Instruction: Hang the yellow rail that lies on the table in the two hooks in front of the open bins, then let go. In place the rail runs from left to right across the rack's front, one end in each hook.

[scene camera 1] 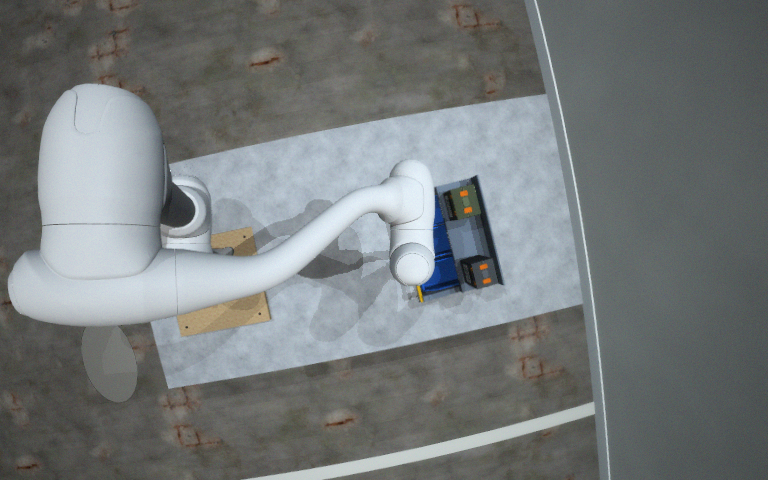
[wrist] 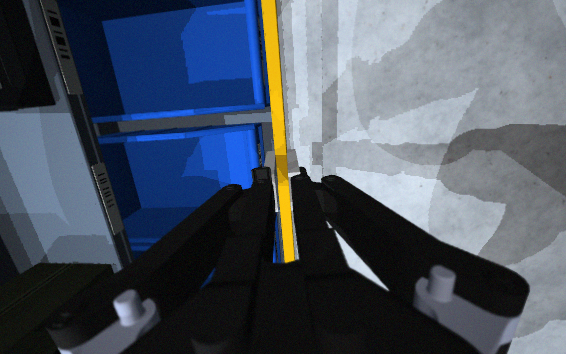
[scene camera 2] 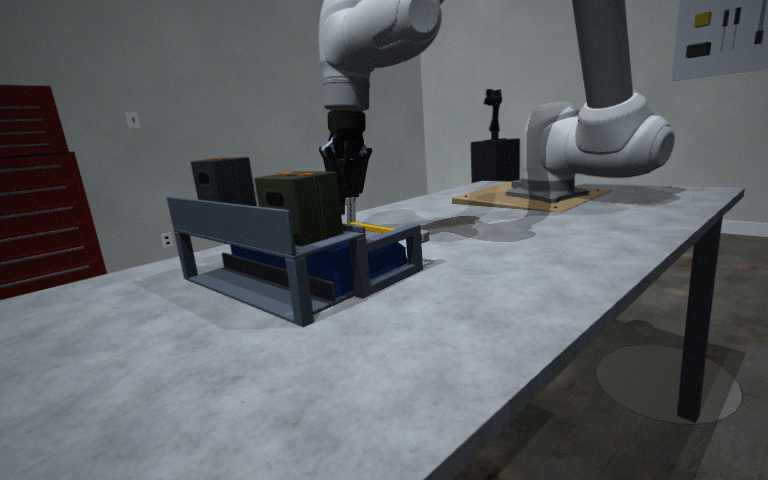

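Seen in the pictures: gripper, fingertip midpoint: (wrist: 282, 164); arm's base, origin of the base link: (scene camera 2: 546, 194).
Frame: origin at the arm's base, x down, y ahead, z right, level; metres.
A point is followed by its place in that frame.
Note:
The yellow rail (scene camera 1: 420, 293) {z 0.069, x -0.066, y 0.782 m} (scene camera 2: 370, 227) {z -0.147, x -0.058, y 0.727 m} (wrist: 272, 75) {z -0.003, x -0.064, y 0.763 m} runs left to right along the front of the grey rack (scene camera 1: 488, 226) {z -0.170, x -0.144, y 0.996 m} (scene camera 2: 229, 223) {z -0.190, x -0.122, y 0.997 m}, beside the front rims of the blue open bins (scene camera 1: 444, 274) {z 0.012, x 0.001, y 0.885 m} (scene camera 2: 390, 257) (wrist: 175, 50) {z 0.007, x 0.000, y 0.876 m}. My gripper (scene camera 2: 351, 209) (wrist: 282, 164) {z -0.074, x -0.047, y 0.743 m} points down and is shut on the rail, with rail showing on both sides of the fingertips in the wrist view. A small light grey hook (scene camera 2: 424, 236) {z -0.272, x -0.053, y 0.691 m} juts from the rack's near front corner. The rack's side hides the rail's near end in scene camera 2, so I cannot tell whether the ends sit in the hooks.
A green box (scene camera 1: 465, 202) {z -0.244, x -0.189, y 0.902 m} (scene camera 2: 303, 203) {z -0.300, x -0.152, y 0.917 m} and a dark grey box (scene camera 1: 481, 271) {z -0.029, x -0.213, y 0.948 m} (scene camera 2: 226, 181) {z -0.067, x -0.175, y 0.964 m} stand on the rack's raised rear part, close behind the gripper. The arm's base stands on a wooden plate (scene camera 1: 226, 322) {z 0.195, x -0.010, y 0.060 m} (scene camera 2: 481, 199) {z 0.094, x -0.006, y 0.186 m}. A red tool cabinet (scene camera 2: 33, 215) stands beyond the table.

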